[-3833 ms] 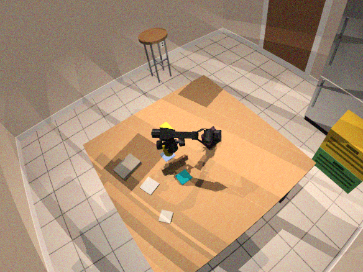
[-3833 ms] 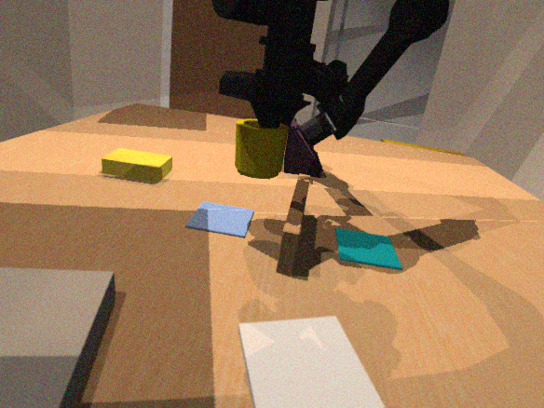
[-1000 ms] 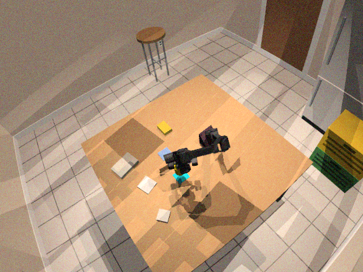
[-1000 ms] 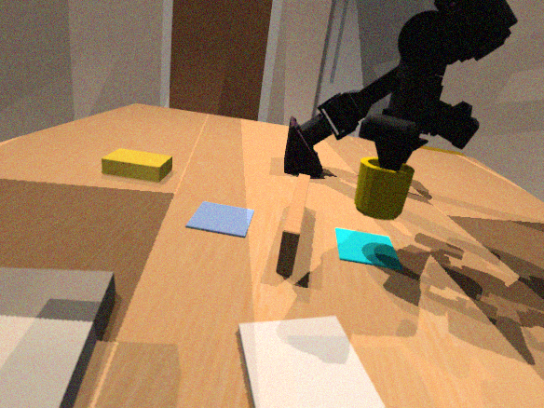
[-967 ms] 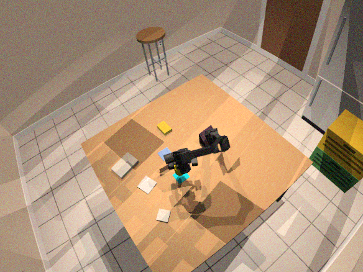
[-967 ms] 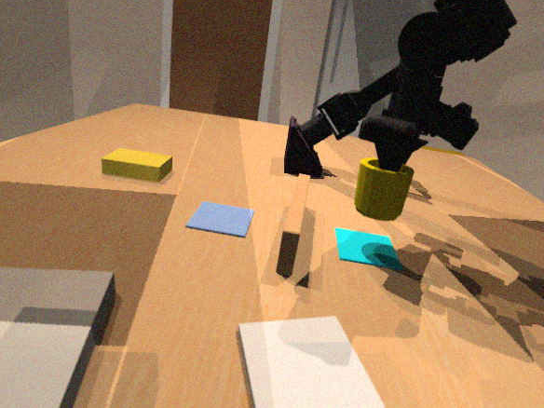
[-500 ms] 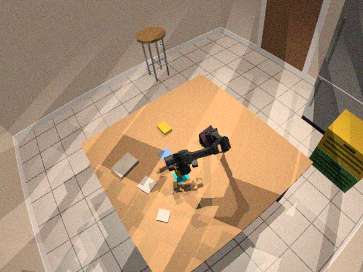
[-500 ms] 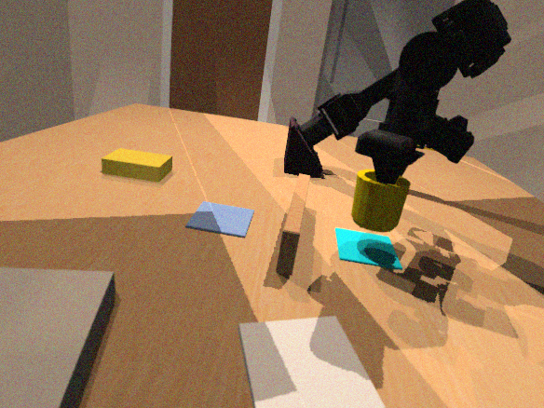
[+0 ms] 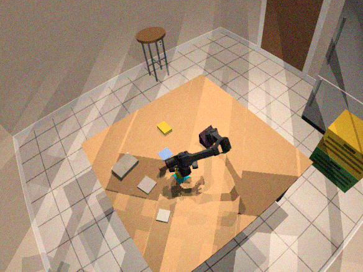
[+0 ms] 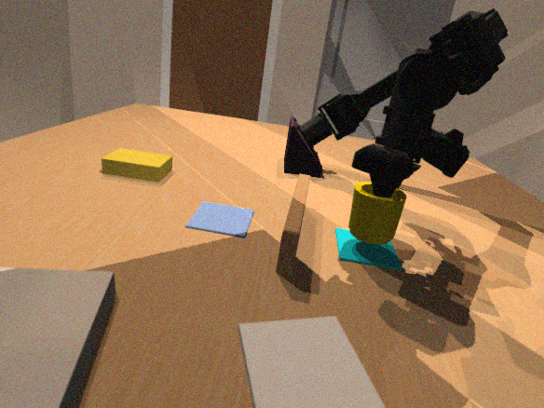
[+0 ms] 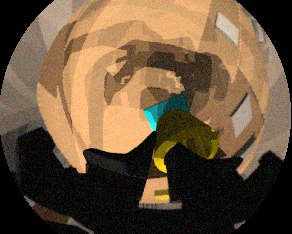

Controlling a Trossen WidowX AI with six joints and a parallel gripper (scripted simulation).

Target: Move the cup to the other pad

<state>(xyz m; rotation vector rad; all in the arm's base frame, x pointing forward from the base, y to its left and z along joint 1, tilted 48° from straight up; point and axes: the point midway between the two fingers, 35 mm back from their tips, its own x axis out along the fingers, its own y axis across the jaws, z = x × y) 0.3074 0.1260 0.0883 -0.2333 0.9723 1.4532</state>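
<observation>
My gripper tip is 3 cm short of the cyan pad, 1 cm to the left of it and 6 cm above it. Round my gripper tip: cup (2 cm ahead, 1 cm to the right); then pale blue pad (3 cm ahead, 23 cm to the right, 6 cm below).
</observation>
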